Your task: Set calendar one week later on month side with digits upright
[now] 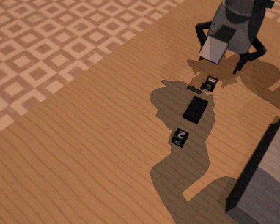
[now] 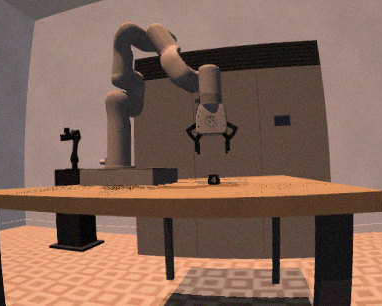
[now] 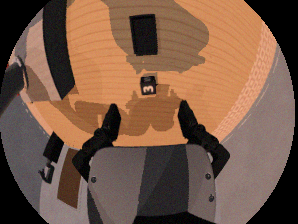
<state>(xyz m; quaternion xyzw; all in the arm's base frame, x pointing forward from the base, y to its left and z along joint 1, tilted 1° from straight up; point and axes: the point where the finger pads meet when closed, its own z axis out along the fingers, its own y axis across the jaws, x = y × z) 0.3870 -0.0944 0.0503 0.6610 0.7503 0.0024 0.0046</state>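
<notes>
Right now the black cube is 9 cm below my hand and 1 cm to the right of it. Round my hand: black digit cube 20 cm to the left, 9 cm below, 3 cm behind.
</notes>
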